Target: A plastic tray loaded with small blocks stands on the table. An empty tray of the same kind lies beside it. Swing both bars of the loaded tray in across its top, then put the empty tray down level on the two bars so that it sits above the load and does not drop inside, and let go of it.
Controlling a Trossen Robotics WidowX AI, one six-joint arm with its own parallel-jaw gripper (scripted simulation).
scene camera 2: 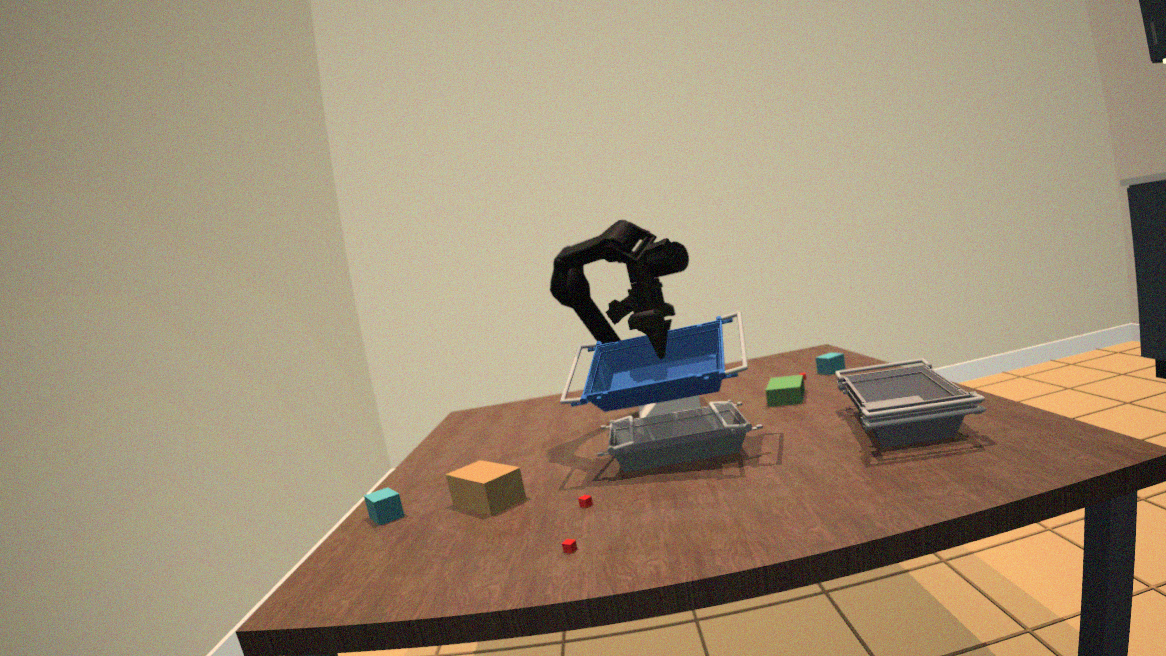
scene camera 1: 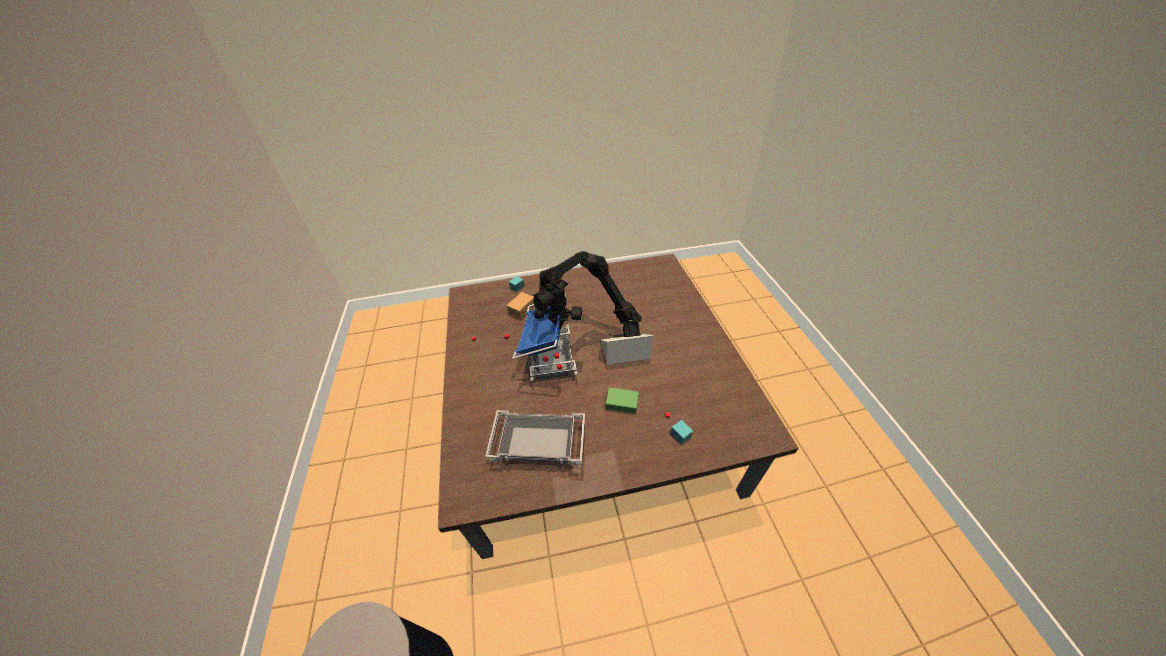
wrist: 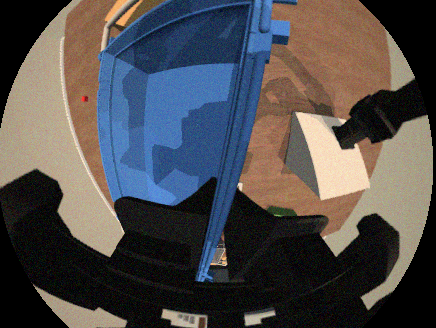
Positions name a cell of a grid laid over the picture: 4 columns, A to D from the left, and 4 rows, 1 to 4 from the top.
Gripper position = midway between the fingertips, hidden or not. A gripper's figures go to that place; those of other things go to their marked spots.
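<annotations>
My gripper (scene camera 2: C3) is 117 cm from the lens; a blue tray (scene camera 2: C3) is 118 cm from the lens. A green block (scene camera 2: C3) is 138 cm from the lens. The spots on the blue tray and the green block are 40 cm apart.
</annotations>
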